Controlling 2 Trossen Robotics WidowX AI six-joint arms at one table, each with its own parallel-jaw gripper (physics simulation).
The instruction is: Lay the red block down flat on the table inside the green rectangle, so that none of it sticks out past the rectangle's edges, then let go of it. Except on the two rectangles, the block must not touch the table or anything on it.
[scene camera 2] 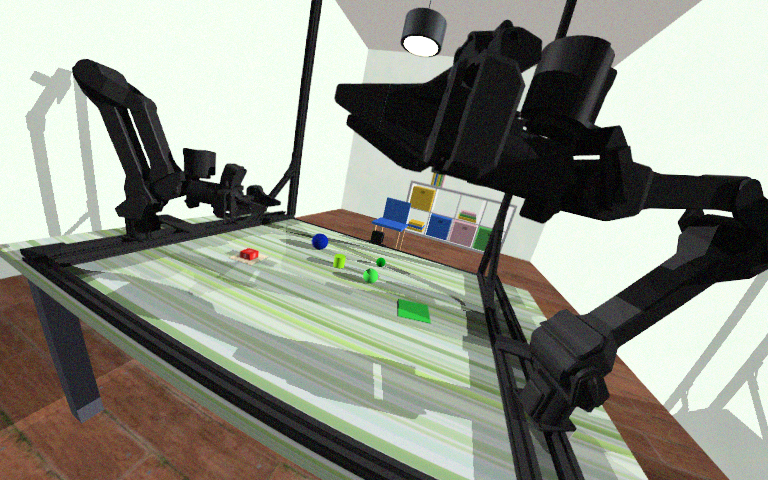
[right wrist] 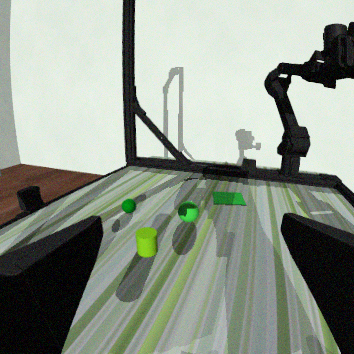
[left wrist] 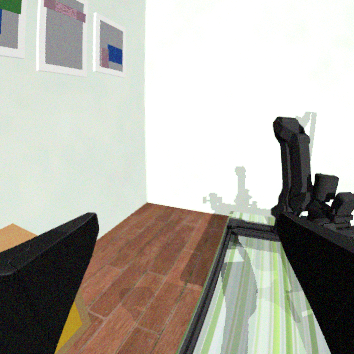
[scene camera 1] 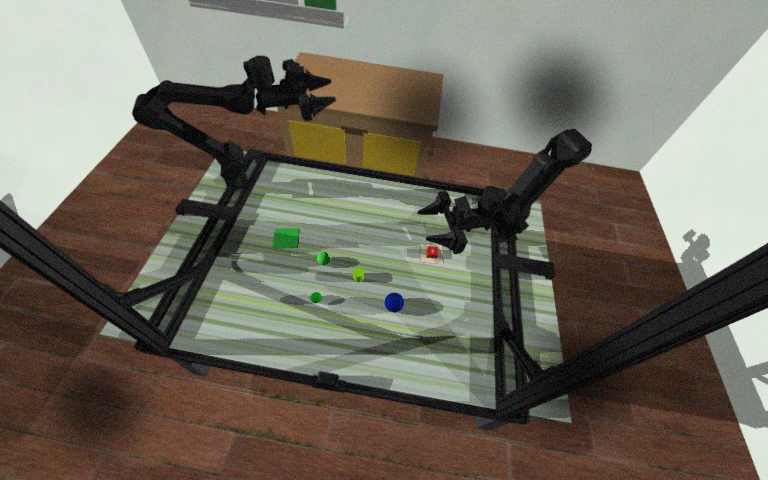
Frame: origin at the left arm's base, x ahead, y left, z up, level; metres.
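Where they show: left gripper, fingertip midpoint: (scene camera 2: 342, 109) (left wrist: 189, 222) (scene camera 1: 333, 89); right gripper, fingertip midpoint: (scene camera 2: 274, 206) (right wrist: 194, 224) (scene camera 1: 421, 225); left arm's base, link origin: (scene camera 2: 542, 409) (right wrist: 288, 172) (scene camera 1: 236, 182); right arm's base, link origin: (scene camera 2: 143, 236) (scene camera 1: 504, 233).
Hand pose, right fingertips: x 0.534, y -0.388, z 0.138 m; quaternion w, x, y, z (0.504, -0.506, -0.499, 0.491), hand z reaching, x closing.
Things, the pixels of their top centre, and the offset from my right fingertips. "spot": a spot on its surface instead.
- red block, top centre: (scene camera 2: 249, 251) (scene camera 1: 432, 250) dx +0.060, dy -0.005, dz -0.138 m
- pale rectangle, surface spot: (scene camera 2: 261, 259) (scene camera 1: 421, 255) spot: dx +0.026, dy -0.004, dz -0.157 m
- green rectangle, surface spot: (scene camera 2: 413, 311) (right wrist: 230, 197) (scene camera 1: 286, 236) spot: dx -0.384, dy +0.141, dz -0.156 m
- lime cylinder, top centre: (right wrist: 145, 232) (scene camera 1: 358, 271) (scene camera 2: 340, 256) dx -0.185, dy -0.046, dz -0.124 m
- smaller green ball, top centre: (right wrist: 128, 198) (scene camera 1: 315, 295) (scene camera 2: 381, 258) dx -0.316, dy -0.096, dz -0.128 m
- blue ball, top centre: (scene camera 1: 395, 298) (scene camera 2: 321, 233) dx -0.105, dy -0.158, dz -0.103 m
The red block (scene camera 1: 432, 251) (scene camera 2: 249, 254) sits on a pale rectangle (scene camera 1: 425, 260) (scene camera 2: 261, 259), at the right in scene camera 1. The green rectangle (scene camera 1: 286, 238) (scene camera 2: 413, 311) (right wrist: 229, 198) lies bare on the opposite side of the table. My right gripper (scene camera 1: 423, 225) (scene camera 2: 276, 202) (right wrist: 194, 224) is open and empty, raised above the table near the red block; the block does not show in the right wrist view. My left gripper (scene camera 1: 332, 91) (scene camera 2: 342, 107) (left wrist: 189, 222) is open and empty, high up and far from the block, facing across beyond the table's edge.
Between block and green rectangle are a lime cylinder (scene camera 1: 358, 275) (scene camera 2: 339, 260) (right wrist: 146, 243) and a green ball (scene camera 1: 323, 258) (scene camera 2: 370, 276) (right wrist: 188, 212). A smaller green ball (scene camera 1: 316, 297) (scene camera 2: 381, 262) (right wrist: 128, 205) and a blue ball (scene camera 1: 394, 302) (scene camera 2: 320, 241) are lower in scene camera 1. Black rails edge the table.
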